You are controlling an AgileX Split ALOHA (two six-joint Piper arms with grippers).
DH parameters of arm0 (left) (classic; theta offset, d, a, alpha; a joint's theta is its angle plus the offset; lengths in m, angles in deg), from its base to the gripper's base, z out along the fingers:
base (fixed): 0 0 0 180
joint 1: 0 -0.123 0 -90
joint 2: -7.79 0 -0.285 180
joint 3: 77.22 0 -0.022 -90
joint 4: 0 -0.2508 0 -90
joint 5: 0 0 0.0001 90
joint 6: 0 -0.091 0 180
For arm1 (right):
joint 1: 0 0.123 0 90
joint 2: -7.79 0 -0.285 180
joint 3: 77.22 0 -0.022 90
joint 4: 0 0.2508 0 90
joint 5: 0 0 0.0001 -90
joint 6: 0 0.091 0 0
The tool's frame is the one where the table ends.
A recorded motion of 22 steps. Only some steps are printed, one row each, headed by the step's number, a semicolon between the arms.
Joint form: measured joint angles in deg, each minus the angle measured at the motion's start. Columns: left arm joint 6, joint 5, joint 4, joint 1, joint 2, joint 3; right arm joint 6, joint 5, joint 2, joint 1, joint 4, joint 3.
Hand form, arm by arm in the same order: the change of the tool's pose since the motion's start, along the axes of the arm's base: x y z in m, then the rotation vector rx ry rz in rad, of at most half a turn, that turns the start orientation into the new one. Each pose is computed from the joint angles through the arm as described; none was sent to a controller.
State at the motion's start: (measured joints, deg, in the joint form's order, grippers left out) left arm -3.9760 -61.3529 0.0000 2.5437 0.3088 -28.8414; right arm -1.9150 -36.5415 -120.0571 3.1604 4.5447 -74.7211
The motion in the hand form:
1: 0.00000 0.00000 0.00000 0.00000 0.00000 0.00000; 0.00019 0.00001 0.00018 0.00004 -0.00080 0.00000
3: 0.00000 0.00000 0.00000 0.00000 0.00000 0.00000; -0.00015 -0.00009 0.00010 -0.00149 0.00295 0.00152
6: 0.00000 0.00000 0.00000 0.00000 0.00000 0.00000; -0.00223 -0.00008 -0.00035 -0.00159 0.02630 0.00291
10: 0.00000 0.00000 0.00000 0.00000 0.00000 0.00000; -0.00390 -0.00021 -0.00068 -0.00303 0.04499 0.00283
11: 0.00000 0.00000 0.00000 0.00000 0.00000 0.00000; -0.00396 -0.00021 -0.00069 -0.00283 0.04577 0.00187
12: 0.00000 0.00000 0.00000 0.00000 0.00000 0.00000; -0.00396 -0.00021 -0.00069 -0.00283 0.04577 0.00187
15: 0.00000 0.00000 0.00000 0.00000 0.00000 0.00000; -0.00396 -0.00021 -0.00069 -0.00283 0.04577 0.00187
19: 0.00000 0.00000 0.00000 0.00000 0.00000 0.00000; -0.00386 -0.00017 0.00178 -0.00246 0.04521 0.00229
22: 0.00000 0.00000 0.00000 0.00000 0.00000 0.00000; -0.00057 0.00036 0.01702 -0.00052 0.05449 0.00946
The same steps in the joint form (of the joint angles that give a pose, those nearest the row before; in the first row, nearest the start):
1: 0.00 0.00 0.00 0.00 0.00 0.00; 0.00 0.00 0.00 0.00 0.00 -0.05
3: 0.00 0.00 0.00 0.00 0.00 0.00; 0.00 -0.22 0.00 0.00 -0.11 -0.05
6: 0.00 0.00 0.00 0.00 0.00 0.00; 0.00 -1.56 0.00 0.00 -0.11 -0.05
10: 0.00 0.00 0.00 0.00 0.00 0.00; 0.16 -2.63 0.00 0.00 -0.26 -0.05
11: 0.00 0.00 0.00 0.00 0.00 0.00; 0.22 -2.67 0.00 0.00 -0.26 -0.05
12: 0.00 0.00 0.00 0.00 0.00 0.00; 0.22 -2.67 0.00 0.00 -0.26 -0.05
15: 0.00 0.00 0.00 0.00 0.00 0.00; 0.22 -2.67 0.00 0.00 -0.26 -0.05
19: 0.00 0.00 0.00 0.00 0.00 0.00; 0.22 -3.09 0.27 0.00 -0.26 -0.22
22: 0.00 0.00 0.00 0.00 0.00 0.00; 0.04 -7.01 1.27 0.00 -0.26 -2.60

